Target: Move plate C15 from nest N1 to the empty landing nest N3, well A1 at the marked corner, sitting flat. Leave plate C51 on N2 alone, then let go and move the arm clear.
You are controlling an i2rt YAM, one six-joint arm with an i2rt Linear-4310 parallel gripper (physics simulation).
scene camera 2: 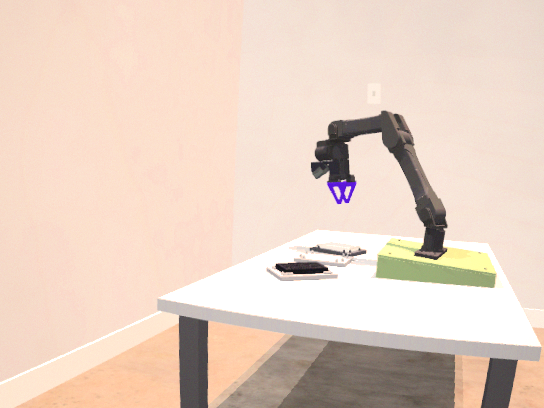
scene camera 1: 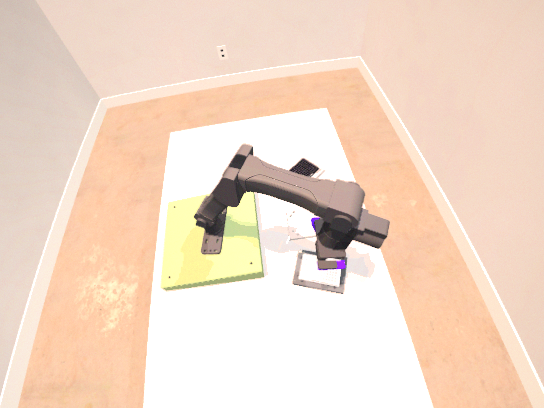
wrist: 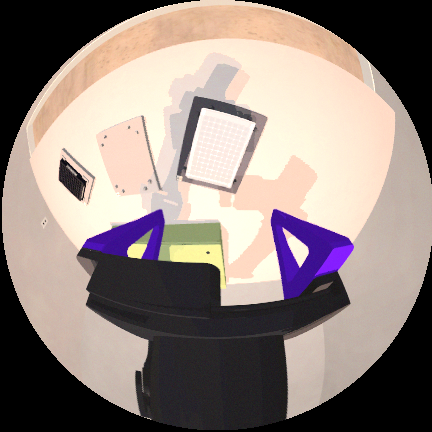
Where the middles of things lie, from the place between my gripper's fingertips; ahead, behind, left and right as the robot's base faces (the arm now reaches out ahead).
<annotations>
The pale tray [scene camera 1: 309, 271] lies 1 cm ahead of my hand and 15 cm below it.
</annotations>
